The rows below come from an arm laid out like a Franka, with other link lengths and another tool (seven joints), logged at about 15 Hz.
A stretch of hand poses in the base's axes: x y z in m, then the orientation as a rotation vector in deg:
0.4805 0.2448 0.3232 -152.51 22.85 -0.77
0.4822 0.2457 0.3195 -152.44 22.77 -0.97
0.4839 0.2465 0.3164 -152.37 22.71 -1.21
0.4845 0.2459 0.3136 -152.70 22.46 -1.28
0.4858 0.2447 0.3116 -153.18 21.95 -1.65
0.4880 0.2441 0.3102 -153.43 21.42 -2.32
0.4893 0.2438 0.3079 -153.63 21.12 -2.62
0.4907 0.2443 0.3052 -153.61 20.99 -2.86
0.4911 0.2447 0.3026 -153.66 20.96 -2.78
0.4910 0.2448 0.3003 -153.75 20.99 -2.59
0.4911 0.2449 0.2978 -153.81 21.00 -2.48
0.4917 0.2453 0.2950 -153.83 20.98 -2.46
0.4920 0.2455 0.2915 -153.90 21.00 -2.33
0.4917 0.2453 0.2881 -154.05 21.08 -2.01
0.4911 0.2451 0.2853 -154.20 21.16 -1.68
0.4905 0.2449 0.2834 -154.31 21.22 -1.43
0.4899 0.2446 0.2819 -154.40 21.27 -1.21
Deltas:
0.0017 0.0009 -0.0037 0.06 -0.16 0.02
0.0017 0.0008 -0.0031 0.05 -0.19 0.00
0.0006 -0.0006 -0.0028 -0.30 -0.05 0.20
0.0013 -0.0012 -0.0020 -0.45 -0.29 0.34
0.0022 -0.0006 -0.0014 -0.26 -0.53 0.29
0.0013 -0.0003 -0.0023 -0.20 -0.24 0.18
0.0014 0.0005 -0.0027 0.01 -0.19 0.05
0.0004 0.0004 -0.0026 -0.04 0.06 0.04
-0.0001 0.0001 -0.0023 -0.07 0.15 0.02
0.0001 0.0001 -0.0025 -0.05 0.09 0.01
0.0006 0.0004 -0.0028 -0.02 0.01 0.02
0.0003 0.0002 -0.0035 -0.06 0.10 0.01
-0.0003 -0.0002 -0.0034 -0.12 0.25 0.01
-0.0006 -0.0002 -0.0028 -0.12 0.26 0.01
-0.0006 -0.0002 -0.0019 -0.09 0.20 0.01
-0.0006 -0.0003 -0.0015 -0.07 0.17 0.01

